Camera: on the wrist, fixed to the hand. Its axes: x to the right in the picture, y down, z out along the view.
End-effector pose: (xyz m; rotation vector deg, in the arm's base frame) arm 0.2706 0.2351 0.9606 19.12 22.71 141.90
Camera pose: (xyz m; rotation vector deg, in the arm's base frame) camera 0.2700 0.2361 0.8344 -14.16 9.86 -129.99
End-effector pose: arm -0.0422 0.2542 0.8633 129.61 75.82 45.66
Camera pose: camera -0.1542 0.2666 0.9201 154.03 -41.20 79.84
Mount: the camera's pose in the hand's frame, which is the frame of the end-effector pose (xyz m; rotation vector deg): -0.0172 -0.0452 -0.1166 -14.83 7.97 86.25
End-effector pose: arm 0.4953 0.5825 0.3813 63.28 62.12 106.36
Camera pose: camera 0.4025 0.5506 0.3019 -80.70 8.08 -132.94
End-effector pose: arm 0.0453 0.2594 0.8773 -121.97 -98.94 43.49
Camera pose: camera 0.0726 0.2648 1.0004 163.20 -8.39 -29.10
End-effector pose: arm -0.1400 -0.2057 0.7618 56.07 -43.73 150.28
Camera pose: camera -0.1723 -0.1047 0.6934 1.02 72.14 -100.87
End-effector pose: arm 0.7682 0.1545 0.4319 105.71 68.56 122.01
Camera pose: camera 0.6529 0.1190 0.3949 -94.45 30.13 -88.70
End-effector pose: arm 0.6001 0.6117 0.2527 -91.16 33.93 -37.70
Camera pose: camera 0.5055 0.5474 0.3061 -51.21 99.05 27.10
